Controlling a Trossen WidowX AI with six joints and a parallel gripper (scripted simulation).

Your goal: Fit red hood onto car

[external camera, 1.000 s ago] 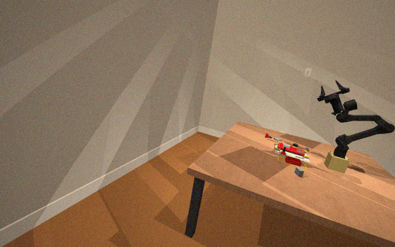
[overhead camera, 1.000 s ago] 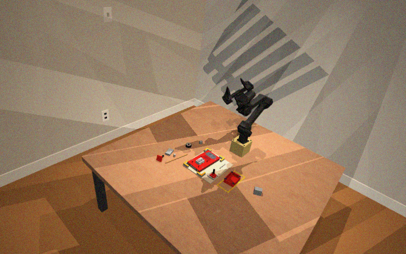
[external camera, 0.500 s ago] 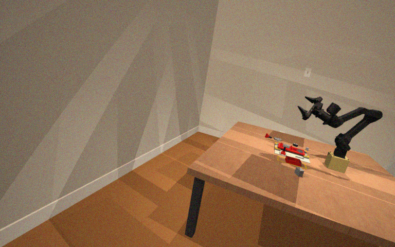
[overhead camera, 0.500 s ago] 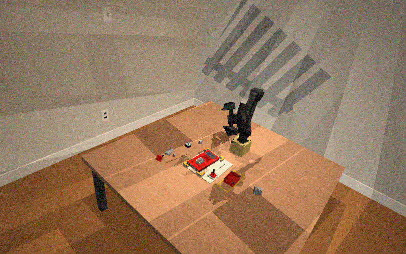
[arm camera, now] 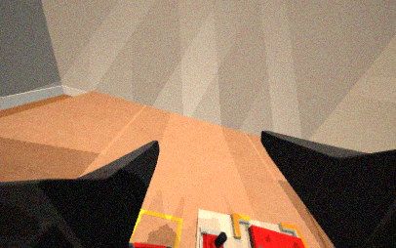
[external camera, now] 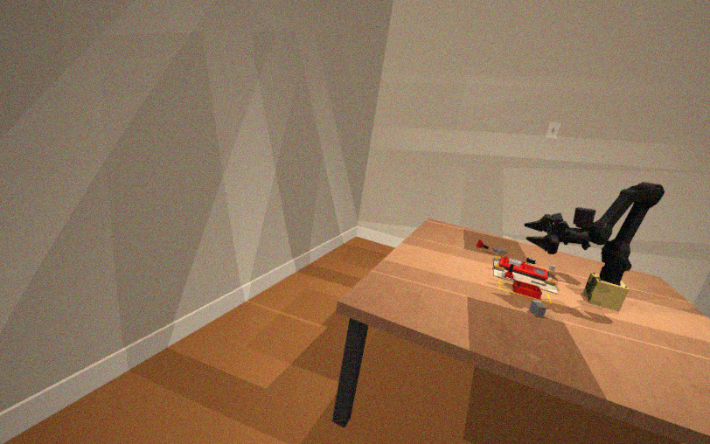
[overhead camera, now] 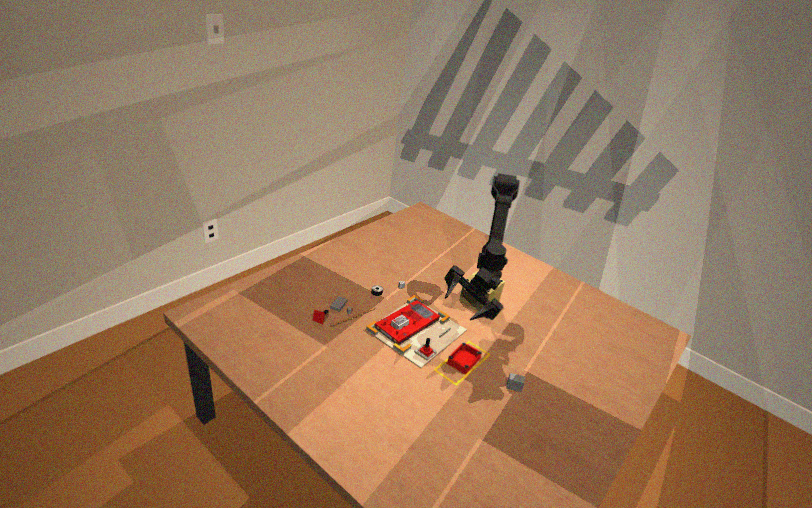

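Right now the red hood is 70 mm behind my gripper tip, 20 mm to the left of it and 220 mm below it. Round my gripper tip: grey engine block (10 mm ahead, 200 mm to the right, 200 mm below); grey cube (120 mm behind, 180 mm to the left, 210 mm below); jig (30 mm behind, 180 mm to the right, 220 mm below).
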